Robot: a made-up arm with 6 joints.
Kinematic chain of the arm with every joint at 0, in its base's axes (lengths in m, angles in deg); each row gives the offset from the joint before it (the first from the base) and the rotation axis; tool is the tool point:
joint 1: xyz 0 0 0.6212 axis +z
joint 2: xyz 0.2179 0 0 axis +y
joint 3: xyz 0 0 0.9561 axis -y
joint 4: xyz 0 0 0.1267 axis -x
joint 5: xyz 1.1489 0 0 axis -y
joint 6: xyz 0.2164 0 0 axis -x
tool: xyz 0 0 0
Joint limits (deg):
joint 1: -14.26..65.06
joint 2: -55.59..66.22
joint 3: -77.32..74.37
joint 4: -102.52..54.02
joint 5: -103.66..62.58
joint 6: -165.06..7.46
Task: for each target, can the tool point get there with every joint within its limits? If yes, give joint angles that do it. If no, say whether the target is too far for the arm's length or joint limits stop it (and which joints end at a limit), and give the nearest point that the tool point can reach.
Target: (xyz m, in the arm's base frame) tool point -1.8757 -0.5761 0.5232
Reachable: no: joint limits stop it (at a limit: joint 2, joint 3, joint 5) | nearest point -1.5459 -0.4748 1.9138 | short by 1.433 m
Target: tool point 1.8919 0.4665 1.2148
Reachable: yes | joints 13.58 33.78 28.02 -2.56 -72.71 -117.46
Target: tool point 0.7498 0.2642 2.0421
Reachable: yes | joints 19.28 -29.12 4.30 -0.50 -78.36 -131.51
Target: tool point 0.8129 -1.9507 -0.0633
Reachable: no: joint limits stop it (at a limit: joint 1, joint 5) | nearest point 1.1820 -0.4986 -0.0633 | short by 1.498 m
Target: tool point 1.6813 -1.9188 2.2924
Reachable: no: too far | nearest point 1.7624 -0.6459 2.0840 | short by 1.292 m
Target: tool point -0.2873 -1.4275 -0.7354
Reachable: no: joint limits stop it (at a limit: joint 1, joint 2) | nearest point 0.3934 -0.2920 -0.0861 | short by 1.475 m
